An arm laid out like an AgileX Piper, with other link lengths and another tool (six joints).
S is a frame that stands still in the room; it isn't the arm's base.
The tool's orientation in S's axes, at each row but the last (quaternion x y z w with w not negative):
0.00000 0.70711 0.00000 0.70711
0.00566 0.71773 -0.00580 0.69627
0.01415 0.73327 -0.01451 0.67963
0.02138 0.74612 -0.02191 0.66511
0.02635 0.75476 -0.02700 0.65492
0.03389 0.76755 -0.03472 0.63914
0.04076 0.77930 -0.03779 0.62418
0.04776 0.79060 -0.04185 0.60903
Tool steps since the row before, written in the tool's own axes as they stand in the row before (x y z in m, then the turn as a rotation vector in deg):
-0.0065 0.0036 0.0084 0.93 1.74 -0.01
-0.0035 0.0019 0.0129 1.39 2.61 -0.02
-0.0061 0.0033 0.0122 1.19 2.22 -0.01
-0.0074 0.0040 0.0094 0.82 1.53 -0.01
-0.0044 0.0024 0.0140 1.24 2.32 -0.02
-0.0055 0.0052 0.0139 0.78 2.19 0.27
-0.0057 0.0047 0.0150 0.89 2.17 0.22
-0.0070 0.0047 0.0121 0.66 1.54 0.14
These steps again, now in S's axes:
0.0084 0.0036 0.0065 -0.01 1.74 -0.93
0.0130 0.0017 0.0031 -0.02 2.61 -1.39
0.0128 0.0028 0.0052 -0.01 2.22 -1.19
0.0104 0.0034 0.0063 -0.01 1.53 -0.82
0.0146 0.0013 0.0024 -0.02 2.32 -1.24
0.0151 0.0038 0.0028 0.33 2.16 -0.84
0.0163 0.0029 0.0023 0.26 2.15 -0.93
0.0140 0.0030 0.0036 0.16 1.53 -0.69

